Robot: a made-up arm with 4 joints.
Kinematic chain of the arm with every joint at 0, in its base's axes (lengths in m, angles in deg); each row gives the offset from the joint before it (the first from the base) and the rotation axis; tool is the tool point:
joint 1: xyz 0 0 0.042 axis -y
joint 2: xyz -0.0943 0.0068 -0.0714 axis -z
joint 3: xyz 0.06 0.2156 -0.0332 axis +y
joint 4: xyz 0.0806 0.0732 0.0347 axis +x
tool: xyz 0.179 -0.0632 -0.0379
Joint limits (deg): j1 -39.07..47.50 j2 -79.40..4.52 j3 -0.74..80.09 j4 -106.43..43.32
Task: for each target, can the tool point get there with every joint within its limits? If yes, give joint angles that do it. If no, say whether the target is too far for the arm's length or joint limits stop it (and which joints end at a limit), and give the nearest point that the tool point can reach.
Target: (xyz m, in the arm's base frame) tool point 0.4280 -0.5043 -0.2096
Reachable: no: too far | nearest point 0.2903 0.2024 -0.1287 | short by 0.724 m
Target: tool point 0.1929 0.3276 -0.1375
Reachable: yes | joints 28.27 -22.53 48.68 -64.93
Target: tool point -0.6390 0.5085 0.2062
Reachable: no: too far | nearest point -0.3803 0.3619 0.0541 | short by 0.334 m
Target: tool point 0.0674 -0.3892 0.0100
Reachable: no: joint limits stop it (at a limit: joint 2, joint 3) | nearest point 0.2244 0.1963 -0.0645 | short by 0.611 m
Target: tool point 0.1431 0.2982 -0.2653
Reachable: yes | joints 36.18 -33.47 60.03 2.67
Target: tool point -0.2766 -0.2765 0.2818
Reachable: no: joint limits stop it (at a limit: joint 1, joint 2, joint 3, joint 4) | nearest point -0.4995 0.1241 -0.0246 | short by 0.551 m
